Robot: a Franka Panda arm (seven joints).
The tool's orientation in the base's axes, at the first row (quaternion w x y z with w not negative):
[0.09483, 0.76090, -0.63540, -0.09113]
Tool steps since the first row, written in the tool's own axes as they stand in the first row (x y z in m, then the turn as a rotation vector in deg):
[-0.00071, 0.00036, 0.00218, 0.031, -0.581, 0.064]
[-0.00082, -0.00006, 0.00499, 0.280, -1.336, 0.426]
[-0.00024, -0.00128, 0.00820, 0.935, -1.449, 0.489]
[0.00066, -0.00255, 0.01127, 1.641, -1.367, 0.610]
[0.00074, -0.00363, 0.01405, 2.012, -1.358, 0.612]
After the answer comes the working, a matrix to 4 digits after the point.
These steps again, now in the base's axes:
[-0.00103, 0.00057, -0.00200, 0.541, 0.069, -0.213]
[-0.00138, 0.00068, -0.00482, 1.208, -0.055, -0.764]
[-0.00095, 0.00023, -0.00824, 1.414, -0.681, -0.866]
[-0.00038, -0.00053, -0.01156, 1.429, -1.394, -0.974]
[-0.00006, -0.00050, -0.01452, 1.485, -1.761, -0.981]

The tool's axes in the first row as the columns of a matrix, in the base's axes (rounded; the answer above uses it unrounded):
[0.1759, -0.9497, -0.2592]
[-0.9842, -0.1745, -0.0285]
[-0.0182, 0.2601, -0.9654]

